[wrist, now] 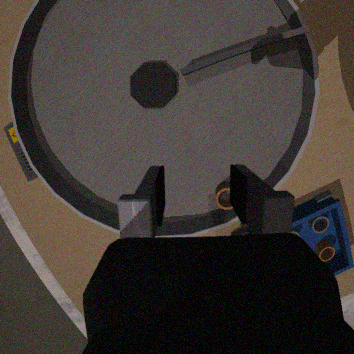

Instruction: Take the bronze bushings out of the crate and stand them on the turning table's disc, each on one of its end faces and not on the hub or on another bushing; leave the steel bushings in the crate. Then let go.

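Places are measured from the arm's base along level axes (x right, y ahead, z up), in millimetres.
Pixels of known places: gripper, between the fingertips: (pixel 197 183).
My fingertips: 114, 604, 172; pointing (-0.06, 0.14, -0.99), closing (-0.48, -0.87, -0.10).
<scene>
Ahead of a thing's pixels: the offset from my fingertips to its top centre, as dx, dy, dz. "pt": to the spot under its first point.
The turning table's grey disc {+75, +34, -226} (pixel 100 140) fills the upper part of the wrist view, with the dark octagonal hub {+75, +34, -226} (pixel 154 84) on it. A bronze bushing (pixel 223 197) stands on end on the disc near its lower right edge, partly hidden behind the right finger. My gripper (pixel 197 183) is open and empty, above the disc's lower part. The blue crate {-273, -36, -237} (pixel 345 228) at the lower right holds a steel bushing {-242, -93, -257} (pixel 320 224) and a bronze bushing {-308, -87, -257} (pixel 326 252), both upright. Part of another ring shows at the crate's left, its metal unclear; the gripper body hides part of the crate.
A thin dark bar {pt +58, -83, -198} (pixel 240 51) reaches over the disc from the upper right towards the hub. A dark rim {pt +175, +213, -229} (pixel 22 95) surrounds the disc. A small grey plate with a yellow label {pt +98, +272, -229} (pixel 22 155) lies left of the rim. Shadows fall at the upper right.
</scene>
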